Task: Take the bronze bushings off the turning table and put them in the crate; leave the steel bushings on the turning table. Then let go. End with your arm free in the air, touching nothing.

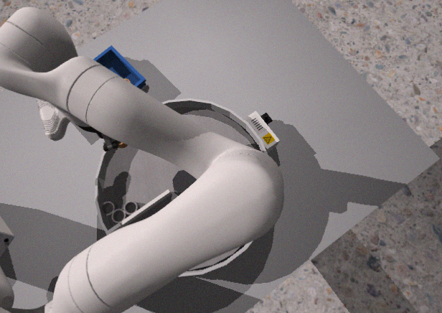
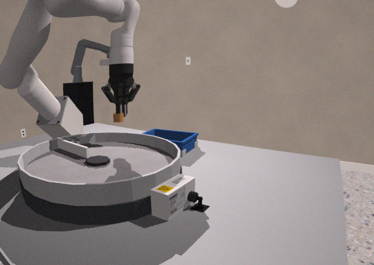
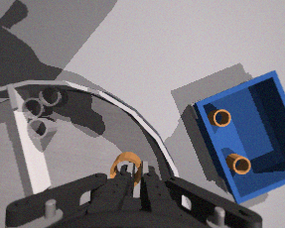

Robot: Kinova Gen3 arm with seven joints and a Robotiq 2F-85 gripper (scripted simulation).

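Right now my hand is 40 mm short of the blue crate, 200 mm to the right of it and 140 mm above it. Round my hand: round turning table: 50 mm ahead, 160 mm to the right, 110 mm below.
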